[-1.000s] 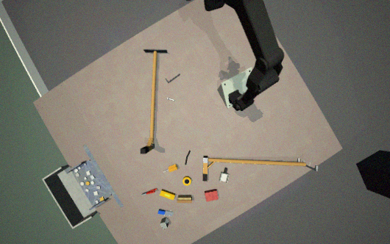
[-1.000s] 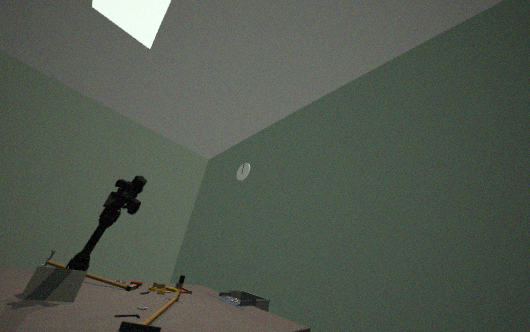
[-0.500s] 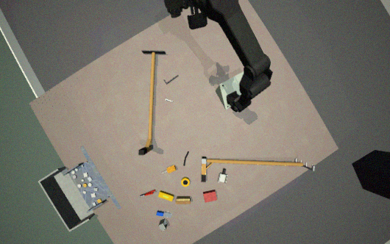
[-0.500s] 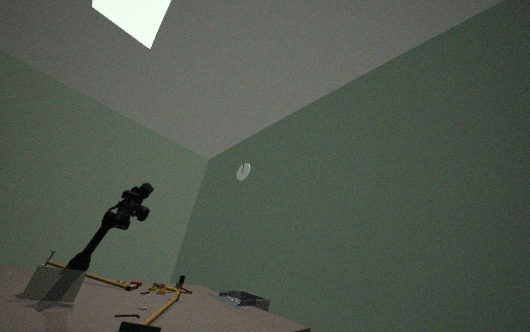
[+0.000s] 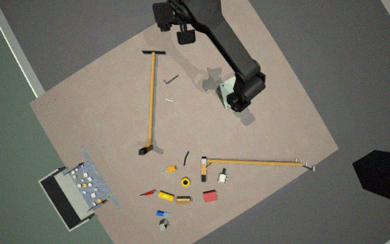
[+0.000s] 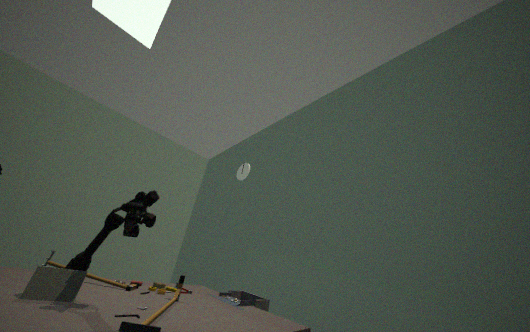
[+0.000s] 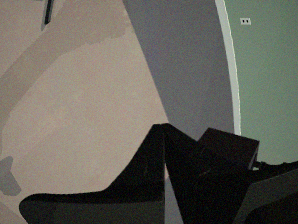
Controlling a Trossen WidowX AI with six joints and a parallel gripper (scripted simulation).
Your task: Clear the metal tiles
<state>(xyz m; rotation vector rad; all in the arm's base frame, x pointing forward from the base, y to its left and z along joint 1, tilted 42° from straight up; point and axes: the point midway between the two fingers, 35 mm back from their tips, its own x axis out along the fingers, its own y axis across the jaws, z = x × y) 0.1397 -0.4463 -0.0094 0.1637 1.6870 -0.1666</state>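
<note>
My gripper tip is 32 cm above the hex key, 16 cm short of it and 9 cm to the right of it. From my gripper tip the other things lie so: long orange-handled tool 79 cm to the left, 28 cm below, 4 cm behind; then yellow ring 69 cm to the left, 34 cm ahead, 31 cm below; then yellow block 72 cm to the left, 49 cm ahead, 30 cm below.
</note>
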